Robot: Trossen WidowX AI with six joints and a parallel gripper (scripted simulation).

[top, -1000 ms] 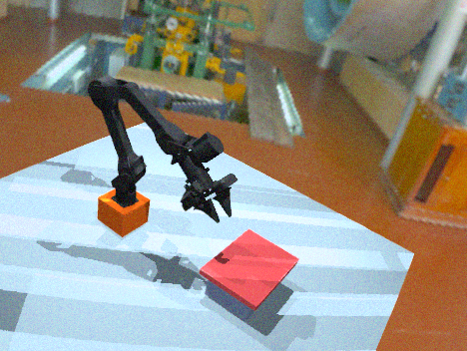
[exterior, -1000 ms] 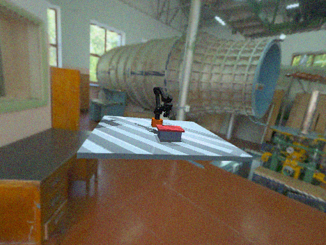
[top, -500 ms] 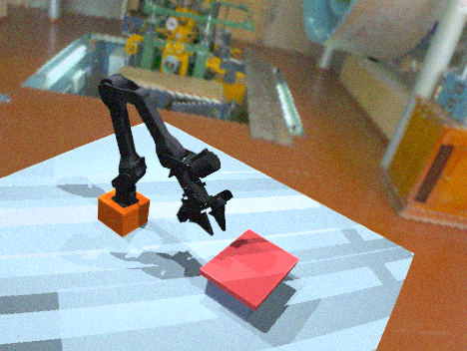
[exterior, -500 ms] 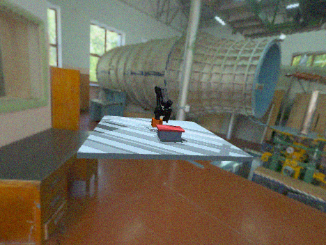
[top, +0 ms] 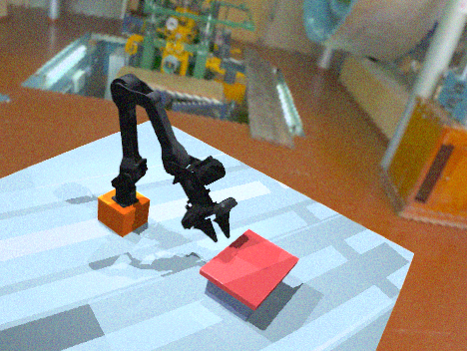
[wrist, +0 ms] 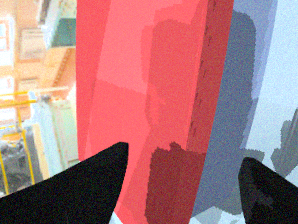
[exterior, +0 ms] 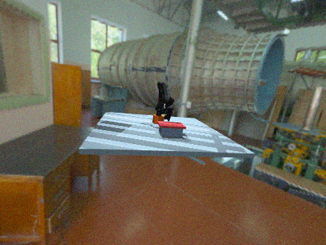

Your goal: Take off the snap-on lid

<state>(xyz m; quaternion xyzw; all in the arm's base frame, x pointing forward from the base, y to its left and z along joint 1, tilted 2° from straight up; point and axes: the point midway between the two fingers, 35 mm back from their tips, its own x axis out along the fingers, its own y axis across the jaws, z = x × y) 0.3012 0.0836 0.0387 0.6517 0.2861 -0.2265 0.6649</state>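
Right now my gripper tip is 110 mm short of the red lid, 20 mm above it and 10 mm to the right of it. Also, from my gripper tip: storage box: 110 mm ahead, 70 mm below, 10 mm to the left.
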